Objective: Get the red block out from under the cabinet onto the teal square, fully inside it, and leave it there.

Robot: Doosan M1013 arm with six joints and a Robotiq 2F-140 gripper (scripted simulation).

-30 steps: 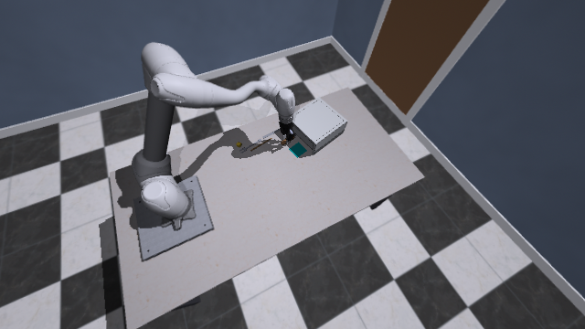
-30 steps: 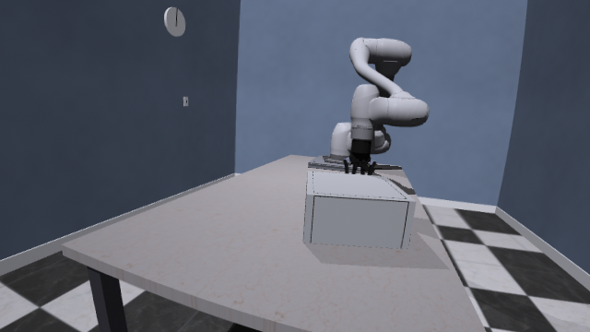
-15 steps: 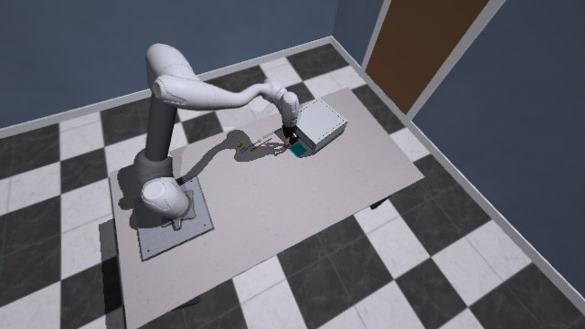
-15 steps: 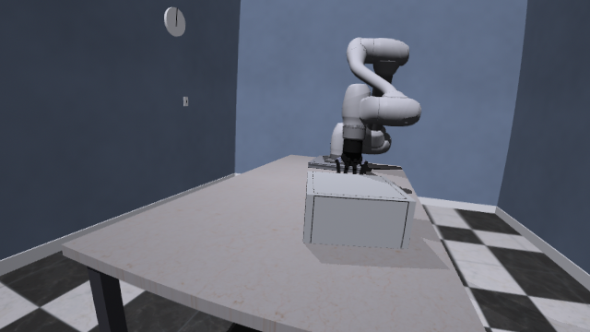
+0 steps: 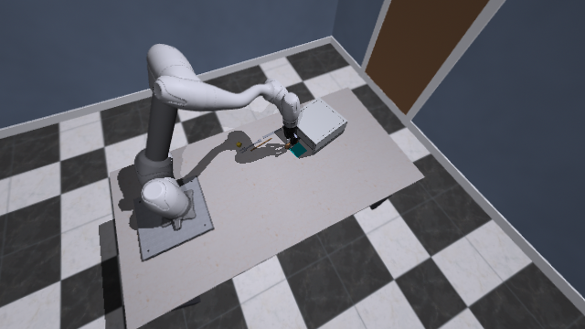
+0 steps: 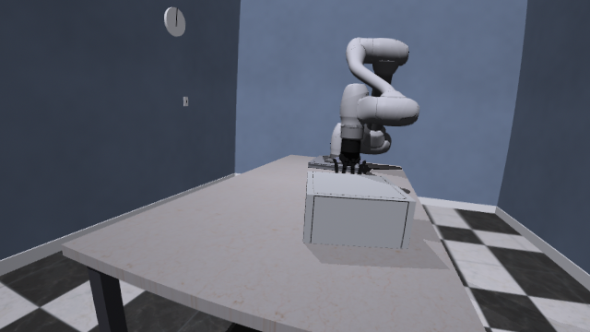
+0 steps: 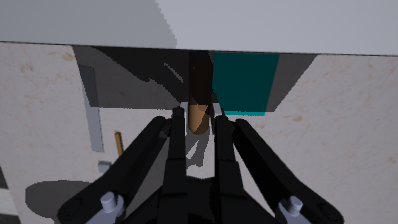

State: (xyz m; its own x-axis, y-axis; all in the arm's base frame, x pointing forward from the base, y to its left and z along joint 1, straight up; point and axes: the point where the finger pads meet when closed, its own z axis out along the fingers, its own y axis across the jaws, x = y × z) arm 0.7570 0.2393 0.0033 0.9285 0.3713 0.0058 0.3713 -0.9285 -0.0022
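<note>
The teal square is 4 cm ahead of my hand, 5 cm to the right of it and 4 cm below it. The rest, counted from my hand: grey bar (9 cm behind, 14 cm to the left, 4 cm below); then red block (20 cm ahead, 4 cm to the left, 2 cm below); then hook tool (13 cm ahead, 1 cm to the left, 3 cm below).
</note>
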